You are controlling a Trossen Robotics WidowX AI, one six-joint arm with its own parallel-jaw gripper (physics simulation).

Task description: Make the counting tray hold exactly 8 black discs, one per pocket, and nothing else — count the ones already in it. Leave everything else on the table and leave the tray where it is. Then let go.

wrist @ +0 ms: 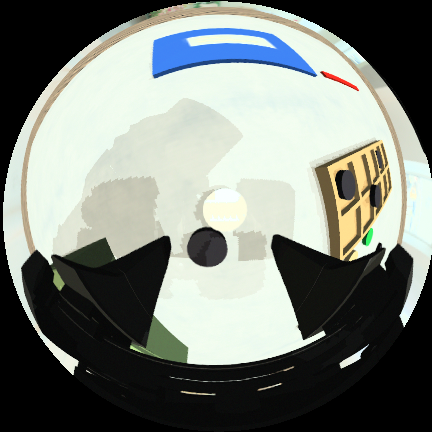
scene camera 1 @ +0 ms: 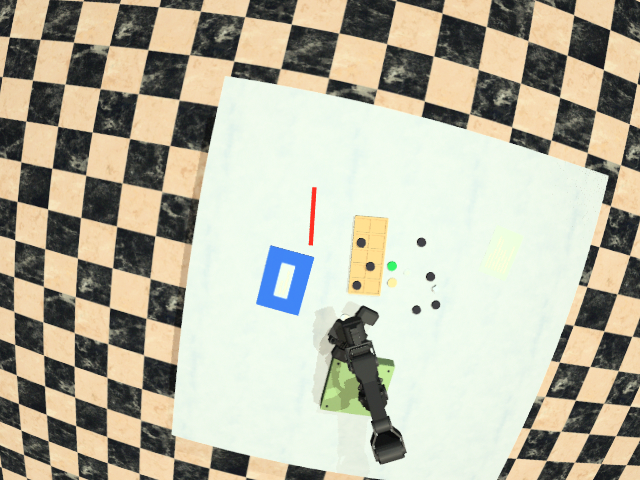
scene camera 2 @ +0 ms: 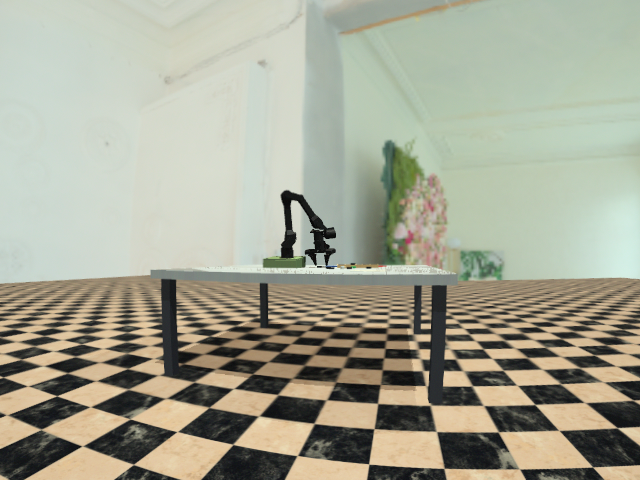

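Note:
The wooden counting tray (scene camera 1: 378,225) (wrist: 327,200) holds three black discs (scene camera 1: 361,242) (scene camera 1: 370,266) (scene camera 1: 356,285), each in its own pocket. Several black discs (scene camera 1: 421,241) (scene camera 1: 430,276) (scene camera 1: 435,304) (scene camera 1: 416,309) lie loose to its right in the overhead view. Another black disc (wrist: 207,247) lies on the table below the fingers in the wrist view, nearer the left finger, beside a cream disc (wrist: 225,209). My gripper (wrist: 221,241) (scene camera 2: 320,262) is open and empty, low over the table. In the overhead view the arm hides the fingers and that black disc.
A green disc (scene camera 1: 391,266) (wrist: 368,236) and a yellow disc (scene camera 1: 391,282) lie right beside the tray. A blue frame (scene camera 1: 267,281) (wrist: 170,57) and red strip (scene camera 1: 312,215) (wrist: 340,81) lie left of it. A pale striped card (scene camera 1: 502,253) lies far right. The arm stands on a green block (scene camera 2: 283,262).

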